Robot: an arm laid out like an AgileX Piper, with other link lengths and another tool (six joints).
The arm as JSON. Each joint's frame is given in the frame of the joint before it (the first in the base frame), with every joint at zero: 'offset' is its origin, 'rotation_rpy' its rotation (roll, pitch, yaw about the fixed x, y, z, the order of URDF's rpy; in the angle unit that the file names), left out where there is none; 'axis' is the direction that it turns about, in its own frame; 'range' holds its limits. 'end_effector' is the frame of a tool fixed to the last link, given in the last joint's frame.
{
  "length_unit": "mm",
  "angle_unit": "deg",
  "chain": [
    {
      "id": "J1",
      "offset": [
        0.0,
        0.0,
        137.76
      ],
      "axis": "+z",
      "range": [
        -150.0,
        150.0
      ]
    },
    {
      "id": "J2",
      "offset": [
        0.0,
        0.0,
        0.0
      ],
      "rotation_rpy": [
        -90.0,
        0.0,
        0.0
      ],
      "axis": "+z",
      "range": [
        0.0,
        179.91
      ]
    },
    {
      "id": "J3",
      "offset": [
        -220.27,
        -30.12,
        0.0
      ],
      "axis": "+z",
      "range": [
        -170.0,
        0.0
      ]
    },
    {
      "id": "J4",
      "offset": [
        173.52,
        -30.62,
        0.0
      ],
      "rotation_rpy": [
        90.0,
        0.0,
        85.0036
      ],
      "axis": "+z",
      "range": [
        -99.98,
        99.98
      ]
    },
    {
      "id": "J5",
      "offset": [
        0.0,
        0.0,
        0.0
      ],
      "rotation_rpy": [
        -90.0,
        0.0,
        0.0
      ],
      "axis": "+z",
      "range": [
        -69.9,
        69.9
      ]
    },
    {
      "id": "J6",
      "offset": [
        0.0,
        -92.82,
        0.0
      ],
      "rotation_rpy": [
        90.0,
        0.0,
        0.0
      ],
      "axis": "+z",
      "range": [
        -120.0,
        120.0
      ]
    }
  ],
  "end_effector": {
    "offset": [
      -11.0,
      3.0,
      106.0
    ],
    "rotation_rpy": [
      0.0,
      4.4,
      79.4
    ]
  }
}
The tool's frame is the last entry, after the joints.
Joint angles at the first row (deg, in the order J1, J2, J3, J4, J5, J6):
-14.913, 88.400, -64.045, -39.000, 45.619, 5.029
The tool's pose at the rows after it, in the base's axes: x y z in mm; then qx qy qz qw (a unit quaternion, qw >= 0):
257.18 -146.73 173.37 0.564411 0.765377 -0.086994 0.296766
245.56 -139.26 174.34 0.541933 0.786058 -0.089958 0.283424
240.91 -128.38 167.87 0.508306 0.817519 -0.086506 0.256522
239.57 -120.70 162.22 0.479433 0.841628 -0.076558 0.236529
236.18 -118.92 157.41 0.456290 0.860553 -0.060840 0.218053
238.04 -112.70 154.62 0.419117 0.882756 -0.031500 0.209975
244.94 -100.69 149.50 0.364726 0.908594 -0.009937 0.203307
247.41 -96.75 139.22 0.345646 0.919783 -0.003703 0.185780
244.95 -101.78 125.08 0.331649 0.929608 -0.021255 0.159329
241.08 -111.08 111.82 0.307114 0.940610 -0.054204 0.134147
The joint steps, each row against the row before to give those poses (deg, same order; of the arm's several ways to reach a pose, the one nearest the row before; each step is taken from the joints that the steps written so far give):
0.001, -4.346, 1.931, 3.664, 0.408, -7.175
-0.002, -3.107, 1.677, 2.724, 1.467, -5.994
0.000, -0.692, 0.477, 4.441, 1.055, -8.185
-0.889, 0.002, 0.111, 4.492, -0.005, -7.611
-3.350, -0.001, 0.000, 6.156, -0.432, -9.846
-3.429, 0.053, 0.001, 8.348, -1.241, -12.494
-0.509, 1.192, 0.001, 6.148, -1.093, -10.592
0.001, 2.305, -0.001, 1.792, -0.325, -3.485
0.000, 3.018, 0.000, -2.305, -0.066, -0.735
0.284, 2.998, 0.001, -4.707, -0.309, -0.196

